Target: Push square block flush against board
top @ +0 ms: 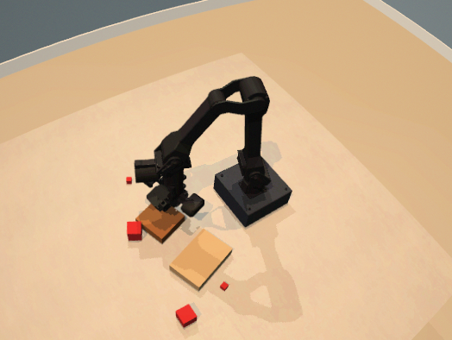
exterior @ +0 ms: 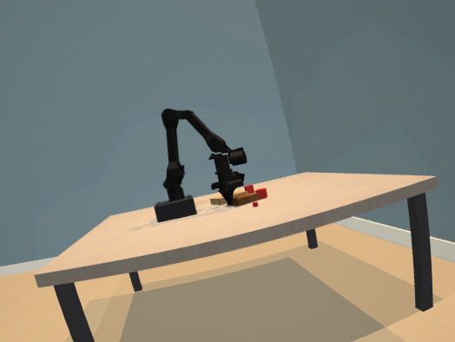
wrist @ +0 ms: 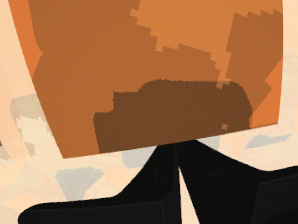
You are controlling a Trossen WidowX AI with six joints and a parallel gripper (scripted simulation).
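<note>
The square block is 6 cm ahead of my gripper tip, 3 cm to the left of it and 1 cm above it. Round my gripper tip: board: 19 cm to the left, 2 cm ahead, 1 cm above.
</note>
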